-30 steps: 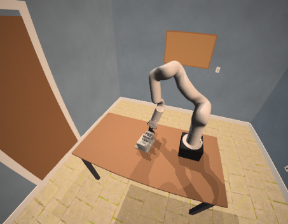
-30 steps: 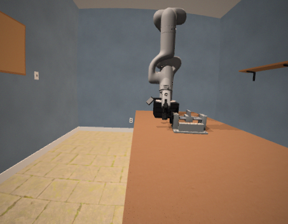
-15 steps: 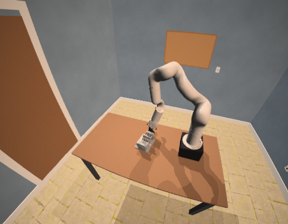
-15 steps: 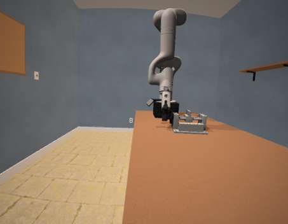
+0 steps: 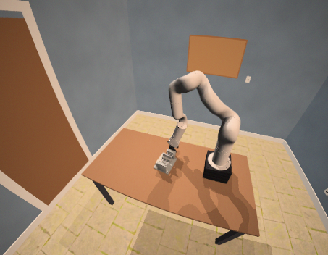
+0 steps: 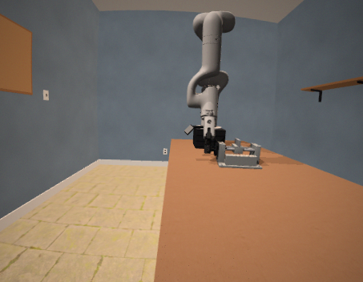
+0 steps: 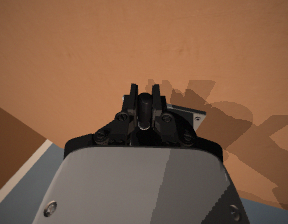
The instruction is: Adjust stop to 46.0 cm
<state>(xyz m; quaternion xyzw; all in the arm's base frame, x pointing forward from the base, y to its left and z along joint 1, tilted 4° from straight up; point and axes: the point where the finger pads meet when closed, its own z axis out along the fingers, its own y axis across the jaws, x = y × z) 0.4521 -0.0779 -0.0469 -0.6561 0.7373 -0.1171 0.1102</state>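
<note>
The dark round handwheel handle lies 1 cm to the left of my hand. From my hand the other things lie so: black handwheel 2 cm to the left.
</note>
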